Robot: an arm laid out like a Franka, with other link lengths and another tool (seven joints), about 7 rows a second.
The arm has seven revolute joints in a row. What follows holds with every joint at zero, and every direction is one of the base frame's. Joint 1 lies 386.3 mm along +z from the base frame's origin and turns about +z. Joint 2 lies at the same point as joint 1 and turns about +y. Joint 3 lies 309.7 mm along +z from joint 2 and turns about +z. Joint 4 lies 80 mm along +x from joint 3 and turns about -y. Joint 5 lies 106.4 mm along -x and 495.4 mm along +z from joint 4 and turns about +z. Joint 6 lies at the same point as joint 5 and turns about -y. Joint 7 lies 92.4 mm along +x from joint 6 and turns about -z. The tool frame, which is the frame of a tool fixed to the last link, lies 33 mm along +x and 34 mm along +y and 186 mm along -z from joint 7; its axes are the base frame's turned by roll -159.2, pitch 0 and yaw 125.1 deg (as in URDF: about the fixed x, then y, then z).
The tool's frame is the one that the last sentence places.
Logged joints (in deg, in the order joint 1, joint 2, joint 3, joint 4, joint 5, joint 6, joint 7), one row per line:
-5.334, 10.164, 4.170, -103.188, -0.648, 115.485, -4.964
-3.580, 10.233, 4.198, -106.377, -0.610, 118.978, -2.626
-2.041, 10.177, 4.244, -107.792, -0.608, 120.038, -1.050
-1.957, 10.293, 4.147, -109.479, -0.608, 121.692, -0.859
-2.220, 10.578, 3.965, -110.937, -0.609, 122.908, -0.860
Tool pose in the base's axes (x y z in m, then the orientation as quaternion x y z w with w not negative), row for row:
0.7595, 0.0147, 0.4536, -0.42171, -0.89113, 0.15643, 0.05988
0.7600, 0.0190, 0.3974, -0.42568, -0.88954, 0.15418, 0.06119
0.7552, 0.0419, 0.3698, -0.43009, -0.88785, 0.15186, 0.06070
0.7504, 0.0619, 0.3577, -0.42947, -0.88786, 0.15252, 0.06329
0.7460, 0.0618, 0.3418, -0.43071, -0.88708, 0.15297, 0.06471
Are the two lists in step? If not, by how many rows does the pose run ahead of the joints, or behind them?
The pose runs 1 row behind the joints: the pose in row i belongs to the joints in row i - 1.
